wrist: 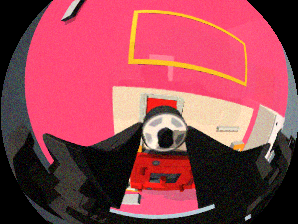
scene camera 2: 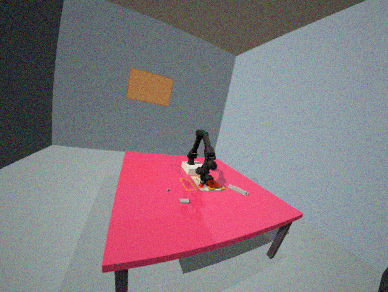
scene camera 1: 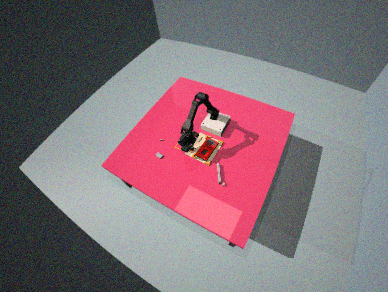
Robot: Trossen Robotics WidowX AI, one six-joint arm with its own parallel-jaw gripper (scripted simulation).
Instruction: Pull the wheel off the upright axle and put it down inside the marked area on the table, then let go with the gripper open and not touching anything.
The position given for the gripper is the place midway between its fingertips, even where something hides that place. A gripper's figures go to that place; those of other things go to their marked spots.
The gripper (wrist: 164, 128): 0.10 m from the lens. A red fixture (wrist: 153, 170): 0.16 m from the lens.
